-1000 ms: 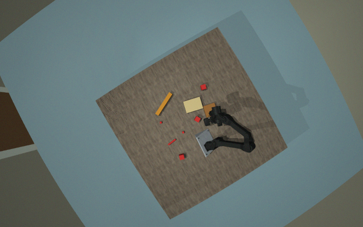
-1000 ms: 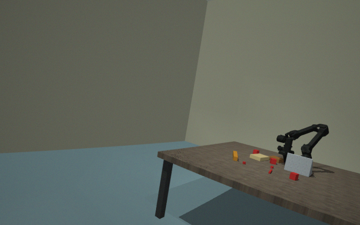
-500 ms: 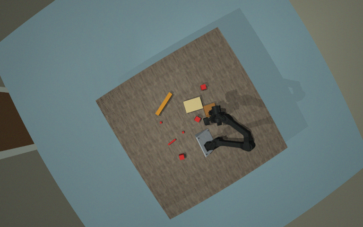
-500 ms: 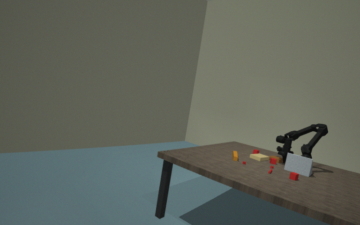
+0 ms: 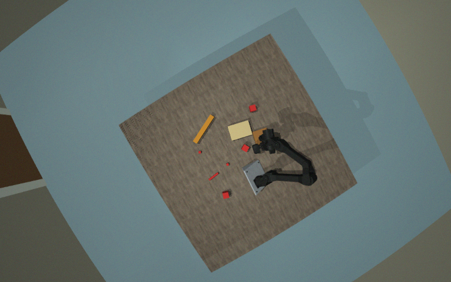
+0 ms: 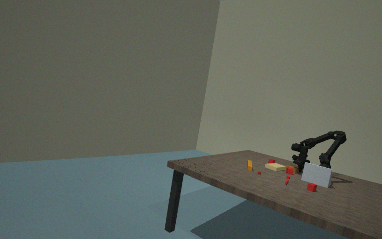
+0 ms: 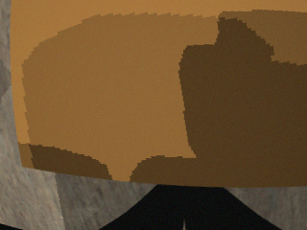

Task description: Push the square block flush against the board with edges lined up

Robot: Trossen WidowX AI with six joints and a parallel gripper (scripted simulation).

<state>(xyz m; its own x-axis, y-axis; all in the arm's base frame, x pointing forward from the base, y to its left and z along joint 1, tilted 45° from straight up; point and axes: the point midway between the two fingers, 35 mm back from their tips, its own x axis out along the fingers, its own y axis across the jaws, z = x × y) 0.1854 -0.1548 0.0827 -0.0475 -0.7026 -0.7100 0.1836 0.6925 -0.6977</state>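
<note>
The brown square block is 6 cm ahead of my gripper tip, 1 cm to the right of it and 1 cm above it. Round my gripper tip: red stick: 42 cm to the left, 2 cm behind; board: 17 cm ahead, 10 cm to the left, 1 cm above; long orange bar: 32 cm to the left, 30 cm ahead, 1 cm above.
</note>
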